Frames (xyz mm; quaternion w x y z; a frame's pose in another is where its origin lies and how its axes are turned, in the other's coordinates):
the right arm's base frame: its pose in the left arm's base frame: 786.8 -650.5 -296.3 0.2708 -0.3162 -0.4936 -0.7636
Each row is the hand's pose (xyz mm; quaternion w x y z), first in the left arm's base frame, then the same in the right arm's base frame.
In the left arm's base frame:
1: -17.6 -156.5 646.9 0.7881 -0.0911 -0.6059 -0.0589
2: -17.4 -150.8 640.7 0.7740 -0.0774 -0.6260 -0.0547
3: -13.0 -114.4 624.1 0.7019 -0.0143 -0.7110 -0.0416
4: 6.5 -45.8 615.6 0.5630 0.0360 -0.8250 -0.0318
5: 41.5 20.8 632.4 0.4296 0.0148 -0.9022 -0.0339
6: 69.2 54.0 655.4 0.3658 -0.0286 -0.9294 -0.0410
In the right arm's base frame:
1: 1183.1 -215.1 578.6 0.5863 0.6581 0.1740 0.4392
2: 1177.7 -220.7 582.0 0.5848 0.6748 0.1707 0.4165
3: 1158.7 -240.5 611.4 0.5773 0.7404 0.1561 0.3069
4: 1132.6 -256.4 676.4 0.5726 0.8021 0.0920 0.1427
5: 1115.6 -245.6 750.8 0.5829 0.8121 -0.0102 0.0263
6: 1111.4 -224.2 794.7 0.5981 0.7973 -0.0800 -0.0115

